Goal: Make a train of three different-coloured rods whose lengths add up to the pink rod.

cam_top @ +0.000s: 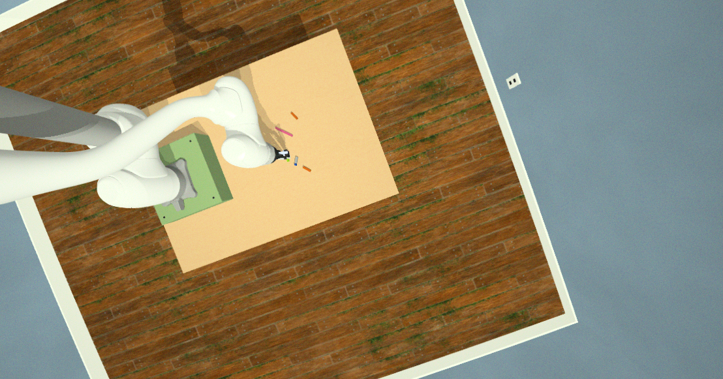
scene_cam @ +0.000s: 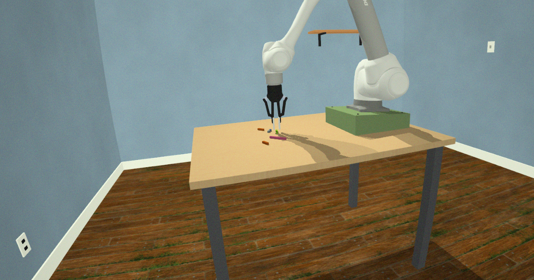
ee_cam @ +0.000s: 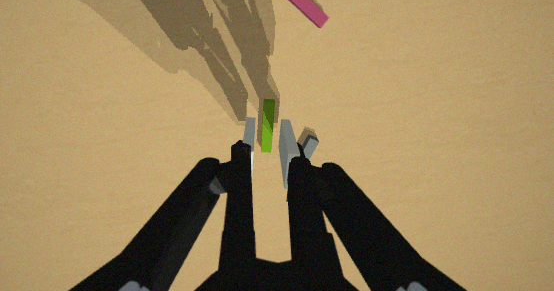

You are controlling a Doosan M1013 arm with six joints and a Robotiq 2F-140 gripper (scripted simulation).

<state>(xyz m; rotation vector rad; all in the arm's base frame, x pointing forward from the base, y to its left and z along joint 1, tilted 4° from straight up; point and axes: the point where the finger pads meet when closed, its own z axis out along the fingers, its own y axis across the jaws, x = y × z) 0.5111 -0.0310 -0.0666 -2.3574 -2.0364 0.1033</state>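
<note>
My gripper is now 5 cm above the lime rod. From my hand the other things lie so: blue rod (3 cm ahead, 5 cm to the right, 5 cm below); grey rod (4 cm ahead, 3 cm to the right, 5 cm below); pink rod (2 cm ahead, 12 cm to the left, 5 cm below).
</note>
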